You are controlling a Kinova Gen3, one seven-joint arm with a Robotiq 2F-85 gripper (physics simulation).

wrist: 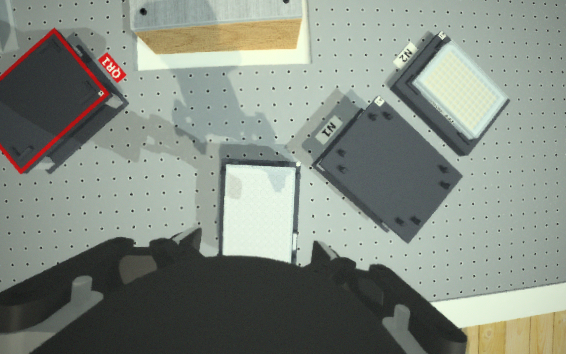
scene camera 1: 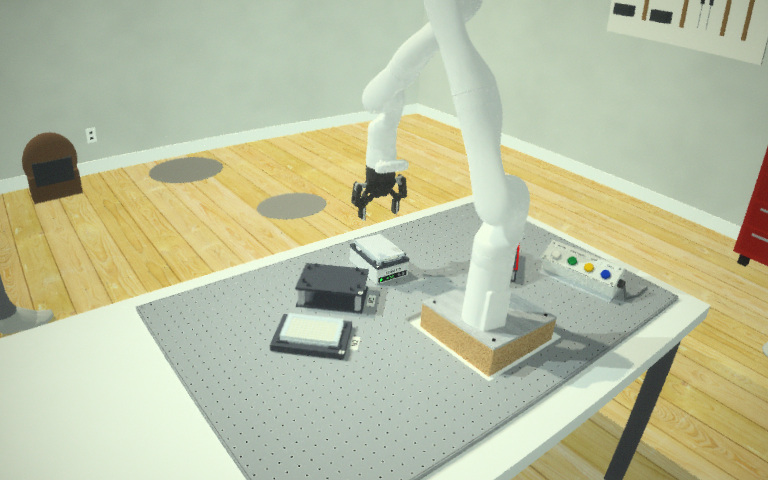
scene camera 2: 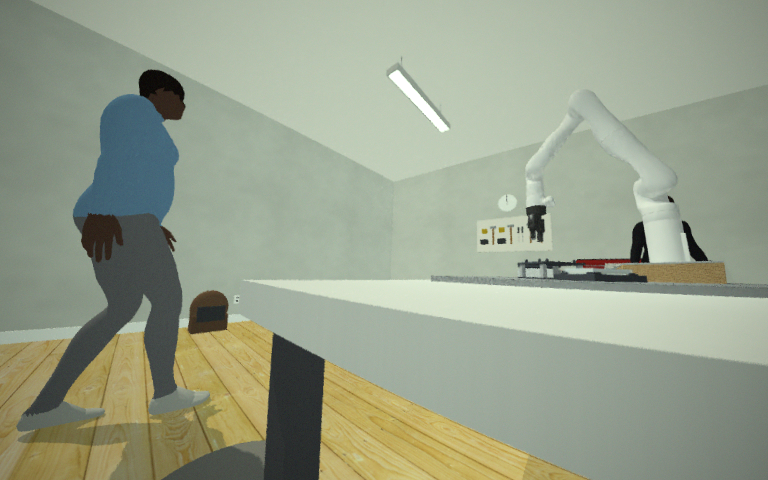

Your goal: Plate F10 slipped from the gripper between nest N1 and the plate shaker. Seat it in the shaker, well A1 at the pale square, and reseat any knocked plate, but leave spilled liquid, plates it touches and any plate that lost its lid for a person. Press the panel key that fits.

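Where they show: gripper, fingertip midpoint: [wrist: 257, 247] [scene camera 1: 378, 216] [scene camera 2: 537, 241]; arm's base, link origin: [scene camera 1: 481, 318] [scene camera 2: 669, 264].
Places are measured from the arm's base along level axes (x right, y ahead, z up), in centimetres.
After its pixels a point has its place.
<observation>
My gripper [scene camera 1: 378, 213] @(x -7.1, y 37.8, z 9.8 cm) [scene camera 2: 536, 237] @(x -7.1, y 37.8, z 9.8 cm) [wrist: 257, 247] @(x -7.1, y 37.8, z 9.8 cm) is open and empty, raised above the plate shaker [scene camera 1: 393, 275] @(x -5.7, y 30.6, z -4.5 cm) [wrist: 221, 205] @(x -1.6, y 36.8, z -0.5 cm). A clear-topped plate [scene camera 1: 378, 247] @(x -7.0, y 37.1, z 0.9 cm) [wrist: 257, 210] @(x -6.3, y 36.6, z 0.9 cm) lies in the shaker, looking flat and square to it; its near end is hidden by my gripper in the wrist view. A pale square [wrist: 298, 164] @(x -10.6, y 30.5, z -0.5 cm) shows at the shaker's corner. Nest N1 [scene camera 1: 333, 277] @(x -23.2, y 29.7, z -0.4 cm) [wrist: 390, 170] @(x -22.8, y 29.7, z -0.4 cm) has a dark top on posts. A pale-yellow plate [scene camera 1: 313, 329] @(x -34.6, y 14.8, z -2.6 cm) [wrist: 460, 95] @(x -33.8, y 16.9, z -2.6 cm) sits in nest N2 [scene camera 1: 280, 346] @(x -42.6, y 14.0, z -4.4 cm) [wrist: 405, 90] @(x -26.0, y 16.8, z -4.3 cm). The key panel [scene camera 1: 580, 278] @(x 39.3, y 6.6, z -3.1 cm) has white, green, yellow and blue keys; its labels are too small to read.
The red-edged QR1 station [wrist: 50, 100] @(x 23.3, y 26.0, z -2.0 cm) stands across from N1, partly out of the wrist view. My arm's wooden base block [scene camera 1: 487, 345] @(x -5.1, y -8.8, z 0.2 cm) [wrist: 220, 37] @(x 2.3, y 13.6, z -3.8 cm) stands between the nests and the panel. A person in blue [scene camera 2: 135, 164] is left of the table; another in black [scene camera 2: 640, 240] is behind my arm.
</observation>
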